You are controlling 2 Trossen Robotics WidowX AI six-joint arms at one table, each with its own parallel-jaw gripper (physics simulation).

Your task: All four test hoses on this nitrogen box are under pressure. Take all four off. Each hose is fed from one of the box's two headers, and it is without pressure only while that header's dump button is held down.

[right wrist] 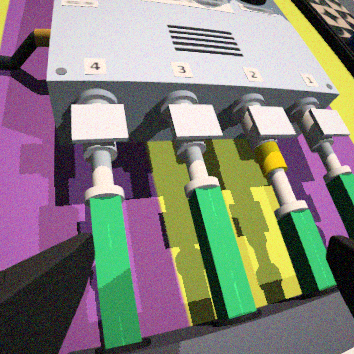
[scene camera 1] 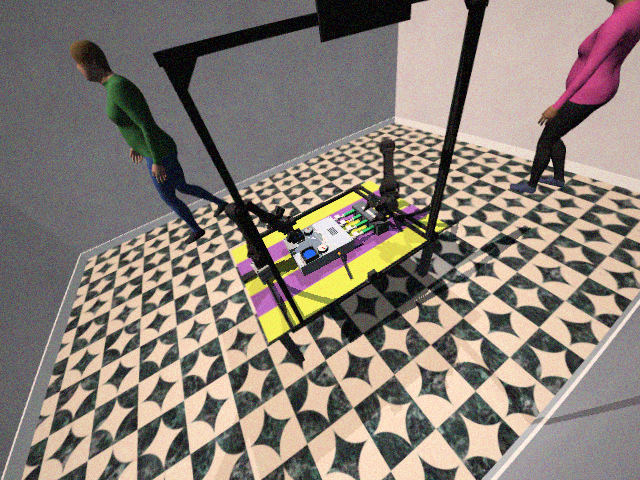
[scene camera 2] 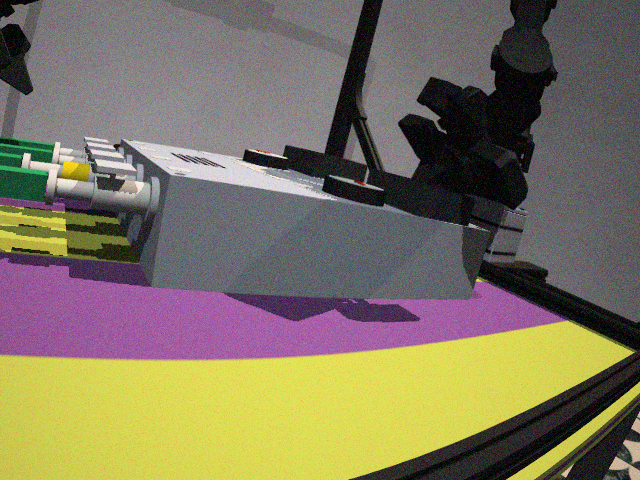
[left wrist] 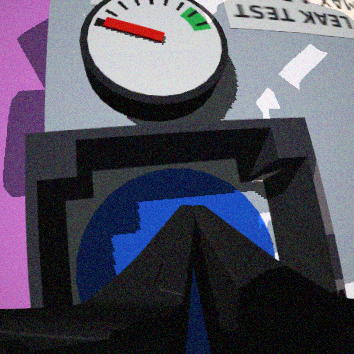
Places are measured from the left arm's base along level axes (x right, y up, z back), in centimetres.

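Pixels of known places: left gripper, between the fingertips: (scene camera 1: 299, 236) (left wrist: 190, 216); right gripper, between the fingertips: (right wrist: 212, 246) (scene camera 1: 366, 216) (scene camera 2: 19, 80); left arm's base, origin of its link: (scene camera 1: 261, 263) (scene camera 2: 491, 200).
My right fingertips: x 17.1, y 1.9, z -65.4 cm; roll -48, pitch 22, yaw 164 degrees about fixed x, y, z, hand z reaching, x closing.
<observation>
Ahead of a thing's pixels: the offset from my right fingertips to its top centre. "*": to the spot under its first point.
The grey nitrogen box (scene camera 1: 330, 235) (scene camera 2: 310, 248) (right wrist: 115, 40) lies on the mat. My left gripper (left wrist: 190, 216) is shut and empty, its tips over the blue dump button @(dx -22.7, dy -4.9, dz +38.1 cm) (left wrist: 160, 210) inside a dark collar @(* dx -18.6, dy -2.0, dz +35.2 cm) (left wrist: 295, 135); contact and button depth cannot be told. The gauge @(* dx -21.6, dy -3.6, dz +31.0 cm) (left wrist: 160, 65) beside it has its red needle at the scale's left end, off the green mark. In the right wrist view hose 4 @(* dx +2.8, dy -6.6, dz +3.0 cm) (right wrist: 111, 240), hose 3 @(* dx -3.8, dy -6.6, dz +1.0 cm) (right wrist: 220, 240), hose 2 @(* dx -10.0, dy -6.6, dz -1.5 cm) (right wrist: 306, 245) with a yellow band, and hose 1 @(* dx -17.1, dy -7.0, dz +0.9 cm) (right wrist: 344, 195) line up with their ports. My right gripper (right wrist: 212, 246) is open above the green grips, holding nothing.
Another blue button @(dx -3.9, dy -3.4, dz +41.0 cm) (scene camera 1: 309, 253) and its gauge (scene camera 1: 323, 248) are on the box. A dark grey block @(* dx -3.5, dy -5.0, dz -5.0 cm) (right wrist: 270, 335) is at the hoses' outer ends. A brass inlet @(dx +4.0, dy -8.1, dz +26.0 cm) (right wrist: 42, 37) with a black line sticks out beside port 4. A black frame post (scene camera 1: 454, 118) stands by the table.
</observation>
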